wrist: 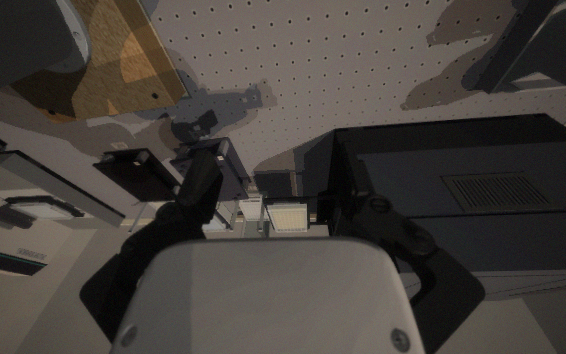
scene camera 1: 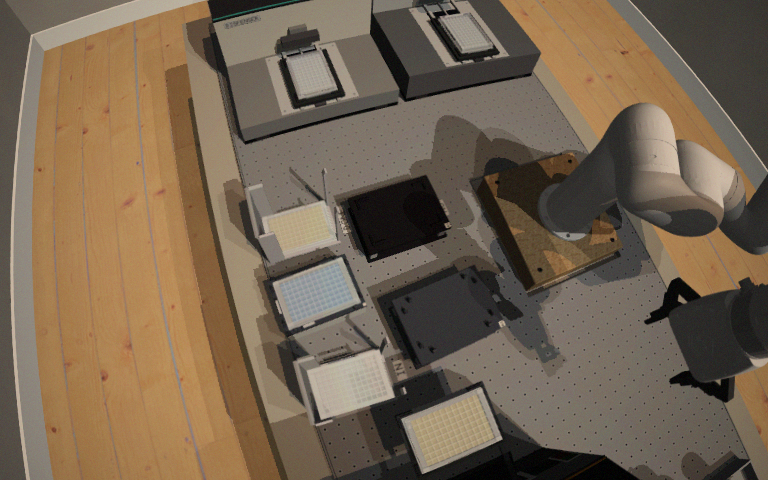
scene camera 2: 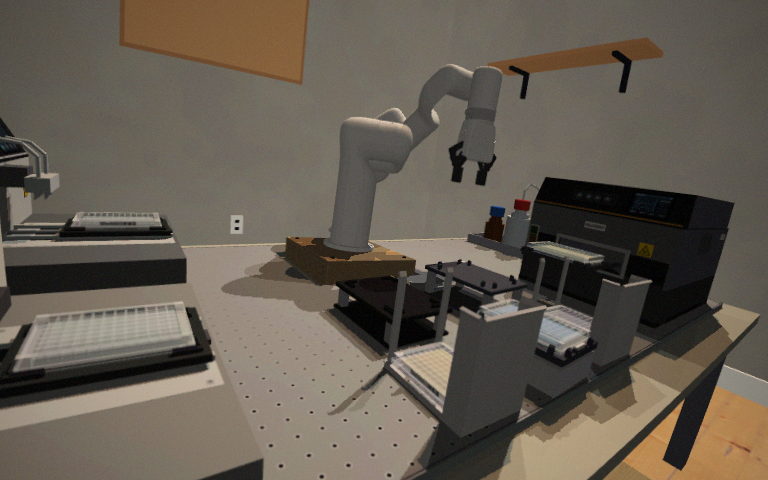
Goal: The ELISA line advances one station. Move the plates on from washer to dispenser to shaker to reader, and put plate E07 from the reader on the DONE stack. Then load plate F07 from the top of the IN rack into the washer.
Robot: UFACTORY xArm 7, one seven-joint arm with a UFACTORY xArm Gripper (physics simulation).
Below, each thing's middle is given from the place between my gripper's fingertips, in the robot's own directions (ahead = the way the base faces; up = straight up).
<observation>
My gripper is now 42 cm short of the bluish plate [scene camera 1: 315, 293], 31 cm to the left of it and 16 cm above it.
</observation>
